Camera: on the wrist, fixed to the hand. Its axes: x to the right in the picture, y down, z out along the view.
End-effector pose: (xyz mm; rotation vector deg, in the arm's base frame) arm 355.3 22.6 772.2 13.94 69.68 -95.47
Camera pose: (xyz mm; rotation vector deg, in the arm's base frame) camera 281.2 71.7 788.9 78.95 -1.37 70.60
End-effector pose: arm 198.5 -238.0 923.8 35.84 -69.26 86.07
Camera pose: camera 276.0 -191.4 922.6 83.10 25.22 -74.65
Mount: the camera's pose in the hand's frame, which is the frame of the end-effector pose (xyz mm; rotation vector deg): -5.9 -68.3 -59.0 3.61 -27.92 -176.94
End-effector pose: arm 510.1 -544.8 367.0 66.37 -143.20 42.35
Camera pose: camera 569.1 -545.3 435.6 151.82 62.82 -31.25
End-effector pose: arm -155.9 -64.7 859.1 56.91 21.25 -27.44
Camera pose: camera -202.6 -43.8 784.5 30.12 -52.83 144.73
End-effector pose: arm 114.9 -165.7 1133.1 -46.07 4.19 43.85
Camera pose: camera 167.4 -239.3 1136.0 5.37 -73.46 -113.83
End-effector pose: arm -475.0 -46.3 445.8 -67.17 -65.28 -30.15
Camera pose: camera -508.9 -125.6 473.0 -71.64 94.74 84.95
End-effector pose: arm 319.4 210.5 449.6 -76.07 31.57 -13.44
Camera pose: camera 294.5 146.5 508.5 44.48 124.97 113.20
